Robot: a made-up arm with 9 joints. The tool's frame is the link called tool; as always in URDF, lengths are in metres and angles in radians. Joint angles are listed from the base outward.
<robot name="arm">
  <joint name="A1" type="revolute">
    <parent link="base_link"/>
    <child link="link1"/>
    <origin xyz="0.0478 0.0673 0.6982" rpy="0 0 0"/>
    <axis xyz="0 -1 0"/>
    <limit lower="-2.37" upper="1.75"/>
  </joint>
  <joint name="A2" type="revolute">
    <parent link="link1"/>
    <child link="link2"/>
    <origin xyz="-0.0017 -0.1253 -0.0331" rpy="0 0 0"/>
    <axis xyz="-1 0 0"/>
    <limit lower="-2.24" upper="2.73"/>
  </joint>
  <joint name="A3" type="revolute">
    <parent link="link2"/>
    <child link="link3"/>
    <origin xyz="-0.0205 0.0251 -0.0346" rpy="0 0 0"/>
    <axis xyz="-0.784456 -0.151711 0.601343"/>
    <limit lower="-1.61" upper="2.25"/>
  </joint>
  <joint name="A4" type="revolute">
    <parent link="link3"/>
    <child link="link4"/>
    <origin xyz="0.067 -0.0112 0.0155" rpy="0 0 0"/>
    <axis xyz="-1 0 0"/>
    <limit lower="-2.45" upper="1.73"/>
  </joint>
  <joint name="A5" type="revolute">
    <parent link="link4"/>
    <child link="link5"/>
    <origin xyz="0.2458 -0.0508 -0.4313" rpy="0 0 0"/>
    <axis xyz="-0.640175 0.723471 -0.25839"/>
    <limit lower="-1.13" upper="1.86"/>
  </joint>
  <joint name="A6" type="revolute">
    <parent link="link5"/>
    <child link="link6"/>
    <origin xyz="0.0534 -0.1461 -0.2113" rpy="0 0 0"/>
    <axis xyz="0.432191 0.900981 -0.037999"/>
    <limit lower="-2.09" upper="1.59"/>
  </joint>
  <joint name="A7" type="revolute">
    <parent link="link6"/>
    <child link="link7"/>
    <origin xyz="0.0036 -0.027 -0.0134" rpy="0 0 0"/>
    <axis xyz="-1 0 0"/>
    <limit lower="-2.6" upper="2"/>
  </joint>
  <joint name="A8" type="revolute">
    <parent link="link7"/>
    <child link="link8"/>
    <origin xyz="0.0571 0.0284 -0.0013" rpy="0 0 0"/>
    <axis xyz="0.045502 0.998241 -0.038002"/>
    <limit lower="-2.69" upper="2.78"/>
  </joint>
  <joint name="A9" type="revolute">
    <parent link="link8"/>
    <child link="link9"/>
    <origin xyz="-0.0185 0.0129 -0.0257" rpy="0 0 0"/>
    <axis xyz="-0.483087 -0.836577 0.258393"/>
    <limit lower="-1.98" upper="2"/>
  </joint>
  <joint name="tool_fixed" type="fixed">
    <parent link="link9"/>
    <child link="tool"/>
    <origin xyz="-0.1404 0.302 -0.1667" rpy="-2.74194 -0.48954 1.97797"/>
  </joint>
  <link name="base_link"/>
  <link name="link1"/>
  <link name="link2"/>
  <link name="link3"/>
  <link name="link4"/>
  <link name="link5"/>
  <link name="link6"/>
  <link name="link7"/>
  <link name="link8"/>
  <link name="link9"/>
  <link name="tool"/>
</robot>
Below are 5 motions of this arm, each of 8 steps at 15 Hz.
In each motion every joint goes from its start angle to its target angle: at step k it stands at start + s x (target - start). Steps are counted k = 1, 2, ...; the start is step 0. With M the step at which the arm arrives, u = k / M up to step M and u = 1 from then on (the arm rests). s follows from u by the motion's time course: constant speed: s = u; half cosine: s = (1 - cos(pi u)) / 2; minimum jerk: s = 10 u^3 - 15 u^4 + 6 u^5.
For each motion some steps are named. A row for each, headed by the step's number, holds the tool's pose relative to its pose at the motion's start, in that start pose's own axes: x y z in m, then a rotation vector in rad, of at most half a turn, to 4 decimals.
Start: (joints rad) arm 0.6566 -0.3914 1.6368 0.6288 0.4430 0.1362 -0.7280 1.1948 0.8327
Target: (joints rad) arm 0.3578 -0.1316 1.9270 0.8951 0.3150 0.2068 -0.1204 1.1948 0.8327
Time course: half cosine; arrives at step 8
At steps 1, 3, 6, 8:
1: -0.0061 -0.0015 -0.0016 0.0216 -0.0257 0.0266
3: -0.0481 -0.0156 -0.0252 0.1588 -0.2209 0.2122
6: -0.1044 -0.0514 -0.1438 0.3318 -0.6659 0.5724
8: -0.1069 -0.0602 -0.1910 0.3501 -0.7931 0.6670

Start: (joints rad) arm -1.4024 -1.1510 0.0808 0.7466 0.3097 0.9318 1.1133 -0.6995 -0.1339
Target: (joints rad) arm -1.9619 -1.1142 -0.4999 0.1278 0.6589 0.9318 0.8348 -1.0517 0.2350
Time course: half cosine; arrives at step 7
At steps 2, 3, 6, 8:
2: 0.2221 0.0499 0.0345 -0.0790 0.1492 -0.1974
3: 0.4617 0.0652 0.0165 -0.1848 0.3340 -0.3638
6: 0.9624 -0.0208 -0.3299 -0.5401 0.9516 -0.5470
8: 0.9850 -0.0313 -0.3761 -0.5715 1.0101 -0.5415

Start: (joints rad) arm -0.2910 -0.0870 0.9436 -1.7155 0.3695 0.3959 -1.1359 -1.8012 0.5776
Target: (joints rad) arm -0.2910 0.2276 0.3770 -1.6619 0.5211 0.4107 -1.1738 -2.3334 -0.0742
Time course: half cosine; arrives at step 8
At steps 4, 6, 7, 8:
4: 0.0073 0.1518 -0.0256 -0.1700 0.0760 0.1490
6: 0.0087 0.2581 -0.0602 -0.3056 0.1347 0.2151
7: 0.0090 0.2896 -0.0734 -0.3485 0.1529 0.2287
8: 0.0091 0.3005 -0.0783 -0.3636 0.1593 0.2328

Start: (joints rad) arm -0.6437 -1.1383 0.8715 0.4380 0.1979 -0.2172 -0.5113 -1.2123 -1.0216
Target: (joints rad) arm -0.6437 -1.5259 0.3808 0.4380 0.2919 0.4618 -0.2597 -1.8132 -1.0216
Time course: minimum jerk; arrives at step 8
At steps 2, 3, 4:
2: 0.0067 0.0282 0.0207 -0.0916 0.0326 0.0384
3: 0.0198 0.0763 0.0521 -0.2338 0.0912 0.1040
4: 0.0422 0.1419 0.0879 -0.4018 0.1780 0.1909

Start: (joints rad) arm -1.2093 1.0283 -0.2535 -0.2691 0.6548 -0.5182 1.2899 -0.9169 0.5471
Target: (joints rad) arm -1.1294 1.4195 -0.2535 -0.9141 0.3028 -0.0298 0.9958 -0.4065 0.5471
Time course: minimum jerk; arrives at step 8
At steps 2, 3, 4, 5, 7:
2: 0.0143 0.0348 -0.0322 0.0135 0.1091 0.0672
3: 0.0263 0.0974 -0.0923 0.0249 0.2919 0.1715
4: 0.0170 0.1838 -0.1812 0.0173 0.5333 0.2929
5: -0.0228 0.2677 -0.2779 -0.0182 0.7745 0.3940
7: -0.1057 0.3500 -0.3934 -0.0963 1.0474 0.4808

